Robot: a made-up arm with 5 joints.
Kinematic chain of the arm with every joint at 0, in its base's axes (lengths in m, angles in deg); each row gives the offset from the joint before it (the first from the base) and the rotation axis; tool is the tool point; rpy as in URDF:
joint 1: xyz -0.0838 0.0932 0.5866 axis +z
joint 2: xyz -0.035 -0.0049 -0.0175 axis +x
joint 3: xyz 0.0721 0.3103 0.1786 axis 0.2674 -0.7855 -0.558
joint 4: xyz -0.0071 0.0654 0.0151 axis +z
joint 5: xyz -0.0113 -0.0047 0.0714 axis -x
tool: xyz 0.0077 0.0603 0.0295 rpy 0 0 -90
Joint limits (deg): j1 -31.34..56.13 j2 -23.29..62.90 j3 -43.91..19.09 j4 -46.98..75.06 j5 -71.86..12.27
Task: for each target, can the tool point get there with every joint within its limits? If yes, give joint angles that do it. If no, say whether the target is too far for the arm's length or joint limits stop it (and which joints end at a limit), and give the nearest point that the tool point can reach.
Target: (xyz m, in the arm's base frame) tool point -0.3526 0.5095 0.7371
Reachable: yes | joints 40.04 -13.97 -29.96 -27.70 -13.33
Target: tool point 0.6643 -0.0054 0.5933
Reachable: no: too far | nearest point 0.2487 0.4623 0.6792 | short by 0.632 m
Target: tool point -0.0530 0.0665 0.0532
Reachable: no: joint limits stop it (at a limit: joint 1, joint 2, joint 3, joint 4, joint 5) | nearest point 0.2332 0.4877 0.6059 | short by 0.752 m
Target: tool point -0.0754 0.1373 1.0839
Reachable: yes | joints 4.05 49.88 -30.41 35.64 -1.81
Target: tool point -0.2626 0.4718 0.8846
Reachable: yes | joints 34.05 2.13 -37.42 -13.72 -36.77
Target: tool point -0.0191 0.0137 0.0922
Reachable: no: joint limits stop it (at a limit: joint 1, joint 2, joint 3, joint 4, joint 5) | nearest point 0.2332 0.4877 0.6059 | short by 0.743 m
